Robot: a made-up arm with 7 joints. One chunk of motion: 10 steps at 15 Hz.
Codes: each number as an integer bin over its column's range. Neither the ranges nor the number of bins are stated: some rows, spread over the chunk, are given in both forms.
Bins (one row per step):
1: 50 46 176 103 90 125 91
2: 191 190 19 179 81 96 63
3: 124 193 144 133 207 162 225
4: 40 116 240 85 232 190 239
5: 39 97 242 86 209 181 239
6: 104 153 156 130 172 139 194
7: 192 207 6 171 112 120 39
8: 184 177 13 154 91 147 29
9: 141 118 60 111 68 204 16
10: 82 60 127 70 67 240 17
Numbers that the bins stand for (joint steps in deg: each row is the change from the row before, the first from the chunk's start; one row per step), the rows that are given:
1: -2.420 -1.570 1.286 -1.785 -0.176 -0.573 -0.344
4: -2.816 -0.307 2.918 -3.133 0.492 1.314 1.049
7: 3.205 1.334 -3.047 3.308 -0.073 -0.718 -0.833
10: -1.152 -1.318 0.037 -4.257 -0.285 2.765 -1.040
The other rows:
2: 3.165 1.027 -2.716 3.907 -0.219 -1.414 -0.607
3: 0.511 1.082 0.471 0.462 0.374 0.501 0.918
5: -2.855 -0.650 2.969 -3.058 0.384 1.053 1.049
6: -0.281 0.360 0.776 0.237 0.209 -0.166 0.626
8: 2.888 0.793 -2.869 2.035 -0.172 0.066 -0.927
9: 1.185 -0.271 -1.671 -1.186 -0.280 1.720 -1.049

